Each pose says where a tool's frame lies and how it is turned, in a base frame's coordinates. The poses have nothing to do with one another.
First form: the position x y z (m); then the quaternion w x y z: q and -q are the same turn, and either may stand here.
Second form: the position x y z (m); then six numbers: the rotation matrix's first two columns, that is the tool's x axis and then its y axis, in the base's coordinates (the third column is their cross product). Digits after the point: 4 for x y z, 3 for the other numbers.
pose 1, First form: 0.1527 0.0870 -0.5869 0.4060 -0.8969 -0.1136 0.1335
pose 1, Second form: 0.1527 0.0870 -0.5869 0.939 0.312 -0.147 0.095 -0.645 -0.759
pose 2, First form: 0.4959 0.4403 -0.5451 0.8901 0.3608 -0.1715 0.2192
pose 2, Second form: 0.4959 0.4403 -0.5451 0.845 0.266 0.464 -0.514 0.644 0.567
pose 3, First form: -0.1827 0.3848 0.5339 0.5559 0.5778 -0.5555 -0.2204
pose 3, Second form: -0.1827 0.3848 0.5339 0.286 -0.887 0.363 -0.397 0.235 0.887
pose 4, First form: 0.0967 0.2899 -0.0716 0.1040 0.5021 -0.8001 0.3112
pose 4, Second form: 0.0967 0.2899 -0.0716 -0.474 -0.739 0.479 -0.868 0.302 -0.394
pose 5, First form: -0.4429 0.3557 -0.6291 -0.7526 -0.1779 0.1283 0.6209
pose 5, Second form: -0.4429 0.3557 -0.6291 0.196 -0.980 -0.028 0.889 0.166 0.427
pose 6, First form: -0.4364 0.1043 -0.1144 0.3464 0.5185 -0.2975 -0.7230
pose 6, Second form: -0.4364 0.1043 -0.1144 -0.222 -0.809 -0.544 0.192 -0.583 0.789
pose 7, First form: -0.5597 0.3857 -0.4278 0.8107 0.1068 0.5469 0.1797
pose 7, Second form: -0.5597 0.3857 -0.4278 0.337 0.408 -0.848 -0.175 0.913 0.370
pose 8, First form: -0.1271 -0.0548 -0.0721 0.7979 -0.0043 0.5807 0.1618
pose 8, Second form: -0.1271 -0.0548 -0.0721 0.273 0.253 -0.928 -0.263 0.948 0.181
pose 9, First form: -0.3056 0.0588 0.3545 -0.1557 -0.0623 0.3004 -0.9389
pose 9, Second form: -0.3056 0.0588 0.3545 -0.944 0.255 0.211 -0.330 -0.771 -0.545
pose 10, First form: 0.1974 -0.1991 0.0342 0.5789 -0.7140 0.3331 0.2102
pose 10, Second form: 0.1974 -0.1991 0.0342 0.690 -0.232 -0.686 -0.719 -0.108 -0.687
